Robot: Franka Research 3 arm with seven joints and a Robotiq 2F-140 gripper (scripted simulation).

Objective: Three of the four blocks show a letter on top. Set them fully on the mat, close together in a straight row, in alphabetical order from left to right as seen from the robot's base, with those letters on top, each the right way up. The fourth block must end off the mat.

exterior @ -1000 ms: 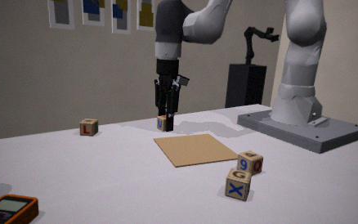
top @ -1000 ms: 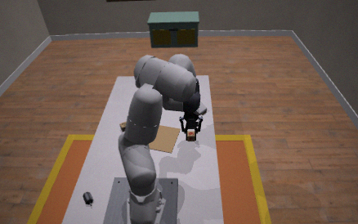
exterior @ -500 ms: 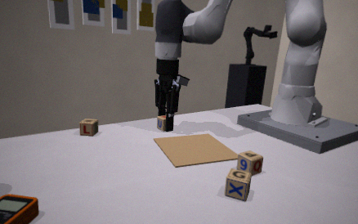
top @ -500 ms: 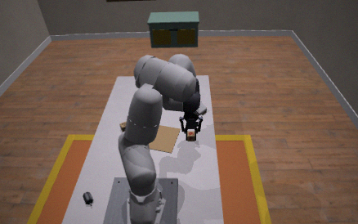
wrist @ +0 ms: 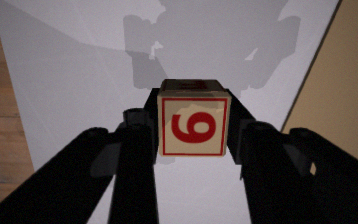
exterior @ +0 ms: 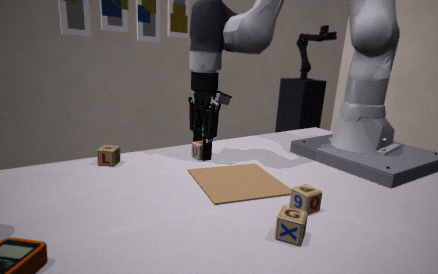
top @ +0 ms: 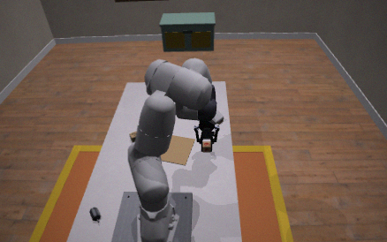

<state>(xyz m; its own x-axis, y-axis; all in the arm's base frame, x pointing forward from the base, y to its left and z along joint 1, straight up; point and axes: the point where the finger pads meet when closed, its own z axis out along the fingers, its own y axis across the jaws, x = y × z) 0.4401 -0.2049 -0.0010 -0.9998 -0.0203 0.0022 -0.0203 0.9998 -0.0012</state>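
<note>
Right now my hand is 1 cm above the block. From my hand the other things lie so: tan mat (19 cm to the left, 3 cm below, 1 cm ahead); small dark object (50 cm to the left, 43 cm behind, 2 cm below); grey can (54 cm ahead, 16 cm to the left, 5 cm above).
</note>
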